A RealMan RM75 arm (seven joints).
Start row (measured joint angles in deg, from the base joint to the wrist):
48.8 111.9 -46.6 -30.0 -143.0 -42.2 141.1
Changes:
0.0 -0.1 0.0 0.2 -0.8 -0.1 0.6
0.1 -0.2 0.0 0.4 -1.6 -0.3 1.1
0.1 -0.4 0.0 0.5 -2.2 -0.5 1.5
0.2 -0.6 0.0 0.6 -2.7 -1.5 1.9
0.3 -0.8 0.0 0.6 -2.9 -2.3 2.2
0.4 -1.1 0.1 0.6 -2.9 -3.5 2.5
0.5 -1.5 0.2 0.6 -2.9 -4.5 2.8
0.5 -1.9 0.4 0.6 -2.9 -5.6 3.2
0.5 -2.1 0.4 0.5 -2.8 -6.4 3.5
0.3 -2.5 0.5 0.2 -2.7 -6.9 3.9
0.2 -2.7 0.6 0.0 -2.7 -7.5 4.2
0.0 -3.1 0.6 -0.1 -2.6 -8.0 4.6
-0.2 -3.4 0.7 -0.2 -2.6 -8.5 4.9
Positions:
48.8 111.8 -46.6 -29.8 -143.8 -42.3 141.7
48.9 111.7 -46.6 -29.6 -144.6 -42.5 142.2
48.9 111.5 -46.6 -29.5 -145.2 -42.7 142.6
49.0 111.3 -46.6 -29.4 -145.7 -43.7 143.0
49.1 111.1 -46.6 -29.4 -145.9 -44.5 143.3
49.2 110.8 -46.5 -29.4 -145.9 -45.7 143.6
49.3 110.4 -46.4 -29.4 -145.9 -46.7 143.9
49.3 110.0 -46.2 -29.4 -145.9 -47.8 144.3
49.3 109.8 -46.2 -29.5 -145.8 -48.6 144.6
49.1 109.4 -46.1 -29.8 -145.7 -49.1 145.0
49.0 109.2 -46.0 -30.0 -145.7 -49.7 145.3
48.8 108.8 -46.0 -30.1 -145.6 -50.2 145.7
48.6 108.5 -45.9 -30.2 -145.6 -50.7 146.0

